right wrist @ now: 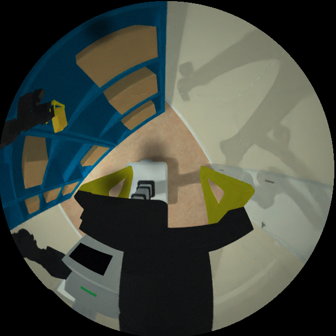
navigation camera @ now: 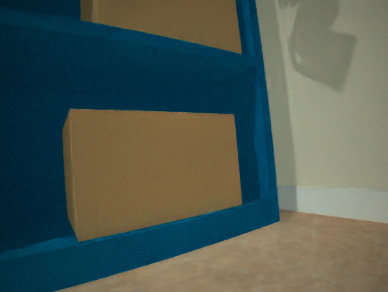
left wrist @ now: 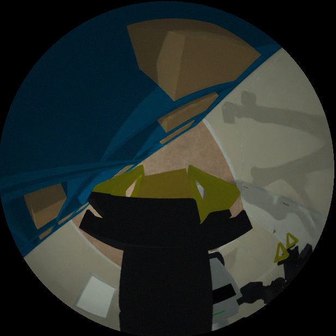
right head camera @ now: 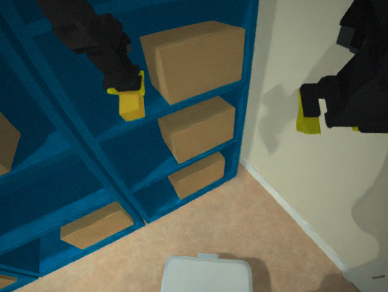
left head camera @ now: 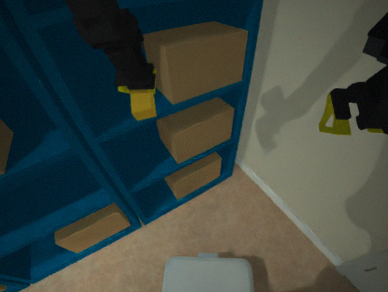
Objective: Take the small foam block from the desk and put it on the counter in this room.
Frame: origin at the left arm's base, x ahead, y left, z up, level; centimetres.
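Where they show: left gripper, fingertip midpoint: (left head camera: 145,92); right gripper, fingertip midpoint: (right head camera: 325,126) (left head camera: 344,128).
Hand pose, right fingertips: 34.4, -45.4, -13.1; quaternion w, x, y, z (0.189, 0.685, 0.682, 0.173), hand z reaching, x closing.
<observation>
Each offset is from my right fingertips to the top centre of the thing, as dx, dy, dz. "pt": to the spot under its first point.
The small foam block {+20.2, +44.0, -3.7} (left head camera: 143,105) (right head camera: 131,106) (left wrist: 165,184) (right wrist: 59,122) is yellow-orange. My left gripper (left head camera: 140,91) (right head camera: 128,92) (left wrist: 165,168) is shut on it and holds it in the air in front of the blue shelves. My right gripper (right wrist: 166,169) is open and empty, in front of the pale wall in the head views; its far finger is partly hidden there. Neither the desk nor the counter can be made out for certain in these views.
A blue shelf unit (left head camera: 189,198) (right head camera: 191,197) (navigation camera: 200,220) with several brown boxes {pt +57.5, +29.3, -12.6} (left head camera: 197,65) (right head camera: 197,62) (navigation camera: 155,170) stands close in front. It meets a pale wall (left head camera: 300,165) (right head camera: 295,160) at the right. A pale grey low piece (left head camera: 207,275) (right head camera: 207,275) (right wrist: 155,175) shows at the bottom of the head views.
</observation>
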